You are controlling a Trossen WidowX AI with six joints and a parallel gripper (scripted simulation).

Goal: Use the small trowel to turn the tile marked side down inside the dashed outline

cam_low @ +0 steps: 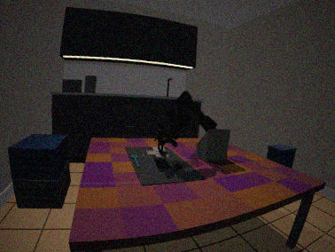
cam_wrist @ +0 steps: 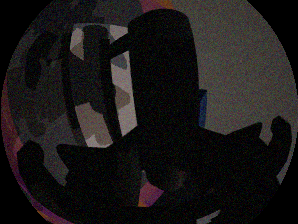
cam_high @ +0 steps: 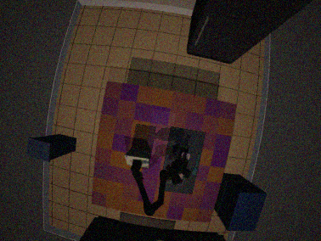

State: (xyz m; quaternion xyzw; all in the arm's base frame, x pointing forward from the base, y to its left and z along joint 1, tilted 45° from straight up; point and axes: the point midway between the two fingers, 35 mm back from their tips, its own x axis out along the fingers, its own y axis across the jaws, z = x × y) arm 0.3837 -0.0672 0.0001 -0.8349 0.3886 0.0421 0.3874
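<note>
Right now the dark grey mat is 130 mm below my gripper tip, 10 mm to the left of it and 10 mm behind it. From my gripper tip the other things lie so: tile (130 mm to the right, 100 mm below, 50 mm behind); then teal object (120 mm ahead, 110 mm below, 20 mm to the right).
</note>
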